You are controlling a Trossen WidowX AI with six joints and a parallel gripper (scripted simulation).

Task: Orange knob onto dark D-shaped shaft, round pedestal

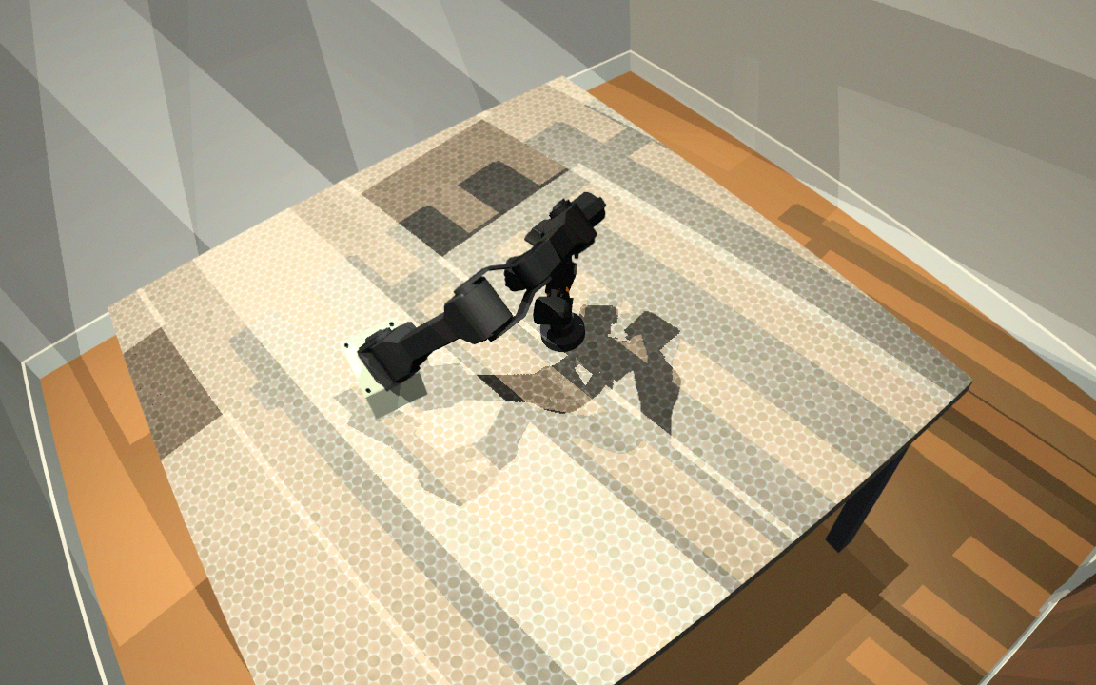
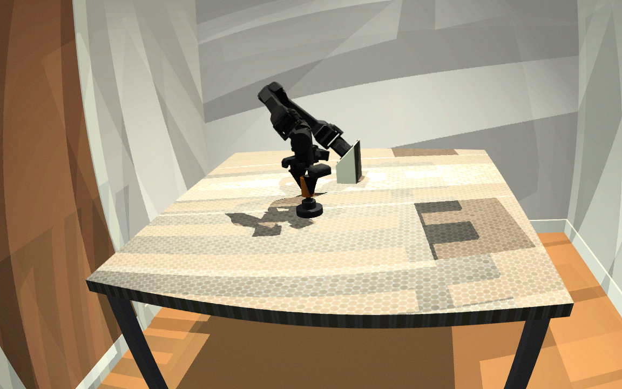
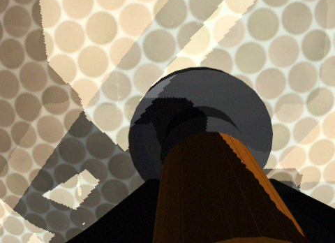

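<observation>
The orange knob is 20 mm above my gripper tip. Round my gripper tip: dark round pedestal 40 mm below.
</observation>
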